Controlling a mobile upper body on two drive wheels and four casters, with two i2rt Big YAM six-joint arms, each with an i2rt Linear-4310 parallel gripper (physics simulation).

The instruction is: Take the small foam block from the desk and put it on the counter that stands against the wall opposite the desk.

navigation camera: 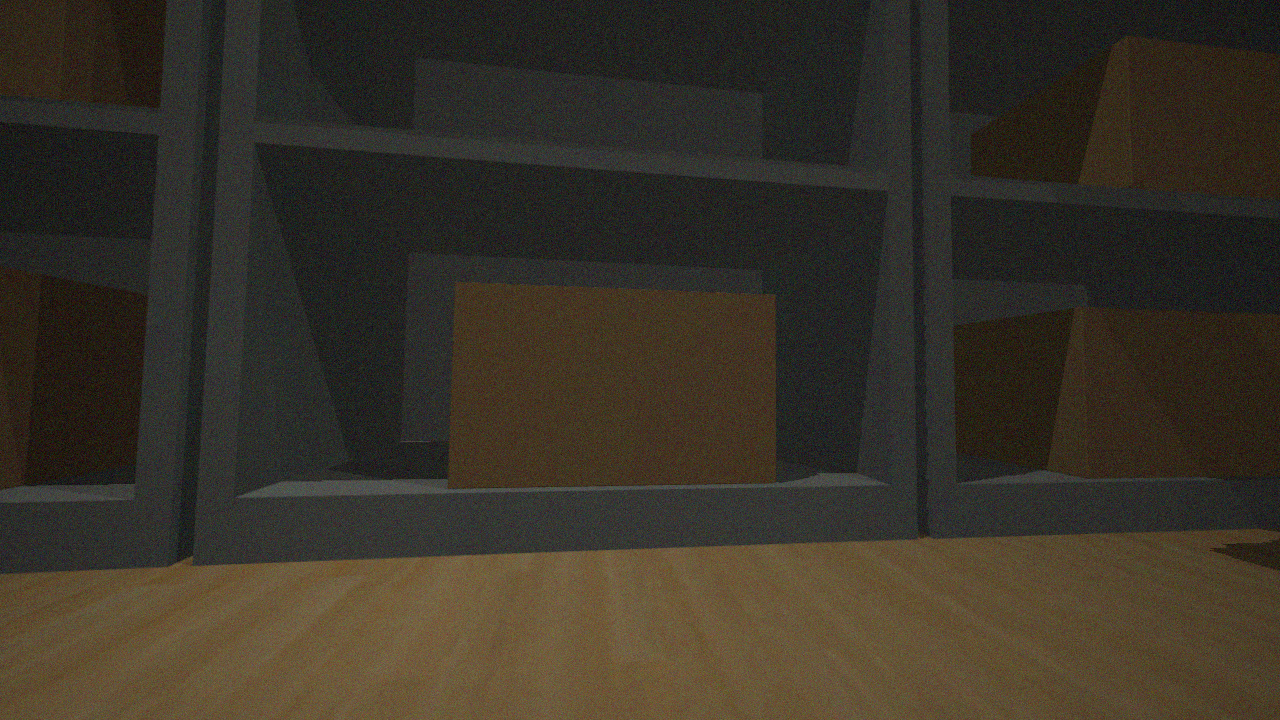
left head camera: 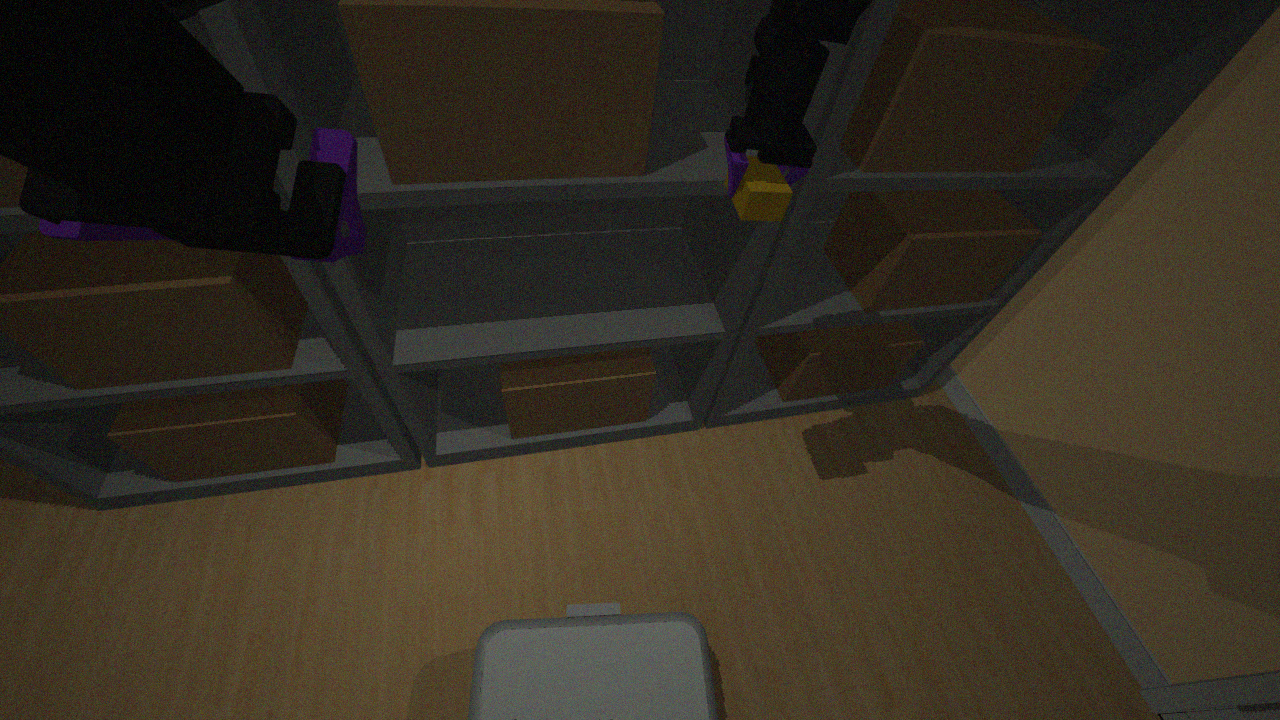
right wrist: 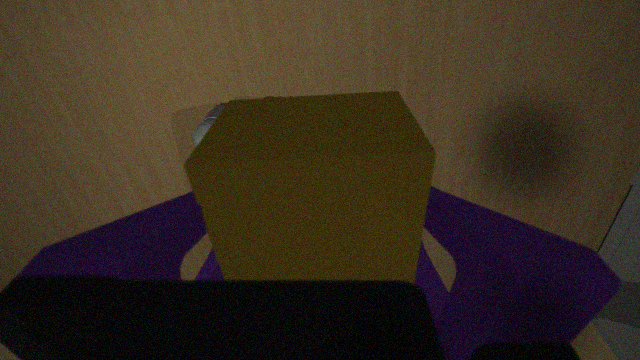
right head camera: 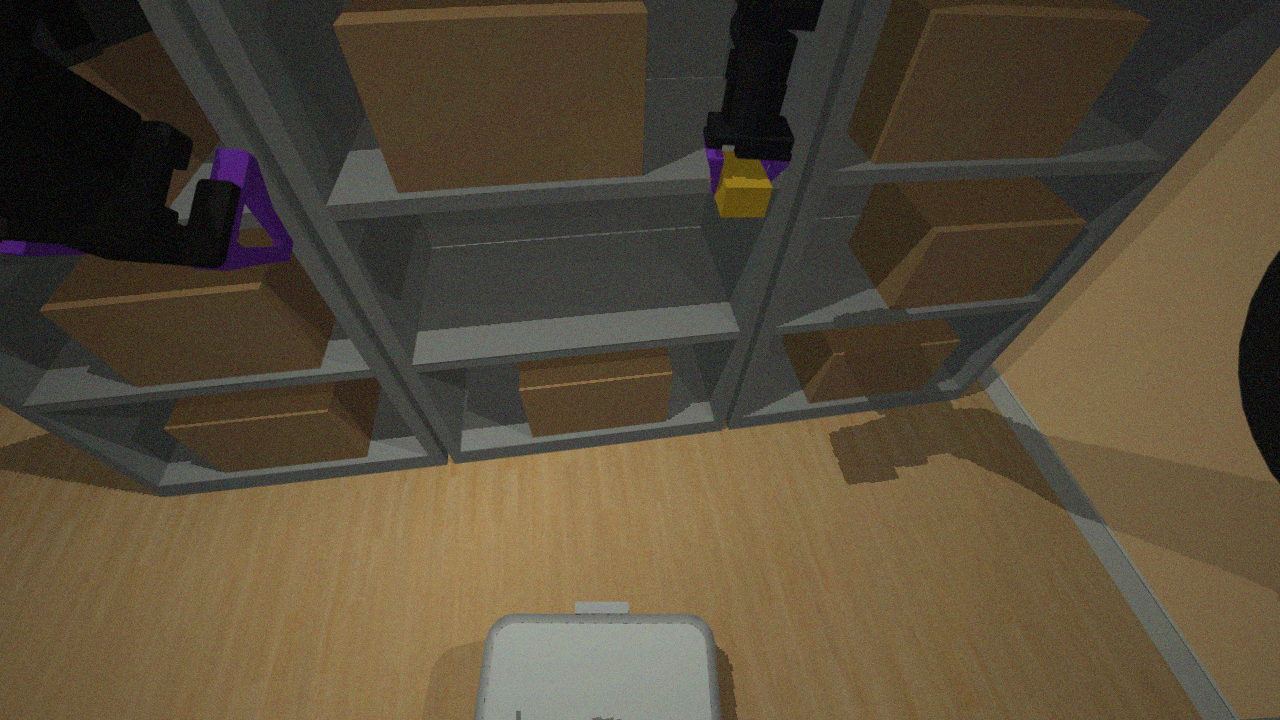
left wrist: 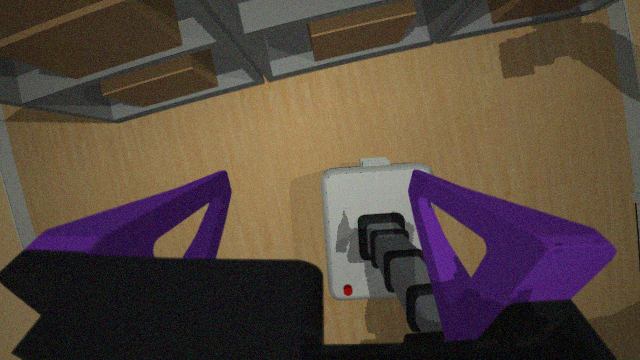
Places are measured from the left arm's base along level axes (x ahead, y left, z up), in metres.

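Pixels of known places: left gripper, fingertip midpoint: (left head camera: 284, 235) (right head camera: 223, 246) (left wrist: 319, 180); right gripper, fingertip midpoint: (right wrist: 318, 181).
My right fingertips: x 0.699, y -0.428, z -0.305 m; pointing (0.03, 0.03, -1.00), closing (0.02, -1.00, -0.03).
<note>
Behind a point stands the place of what it marks.
The small foam block (left head camera: 762, 198) {x 0.645, y -0.423, z -0.271 m} (right head camera: 743, 196) {x 0.645, y -0.427, z -0.274 m} (right wrist: 315, 200) {x 0.723, y -0.428, z -0.262 m} is yellow. It is held between the purple fingers of my right gripper (left head camera: 766, 179) {x 0.699, y -0.428, z -0.305 m} (right head camera: 746, 174) {x 0.699, y -0.428, z -0.305 m}, which is shut on it in the air, in front of the shelves. In the right wrist view the block fills the space between the fingers. My left gripper (left wrist: 319, 180) {x 0.357, y -0.001, z -0.129 m} is open, with nothing between its fingers; in both head views it is at the left, partly hidden by its own black arm. The desk and the counter do not show in these views.
A grey shelf unit (left head camera: 559, 189) {x 0.884, y -0.147, z -0.428 m} (right head camera: 537, 198) {x 0.878, y -0.111, z -0.438 m} (navigation camera: 559, 528) {x 0.880, y -0.119, z -1.381 m} with several brown boxes stands across the front. A tan wall (left head camera: 1190, 313) {x 0.817, y -1.735, z -0.617 m} (right head camera: 1154, 313) {x 0.959, y -1.714, z -0.788 m} is at the right. My white base (left head camera: 595, 667) {x 0.215, y -0.226, z -1.150 m} (right head camera: 601, 667) {x 0.210, y -0.230, z -1.150 m} (left wrist: 345, 200) {x 0.177, y -0.071, z -1.150 m} stands on the wooden floor.
</note>
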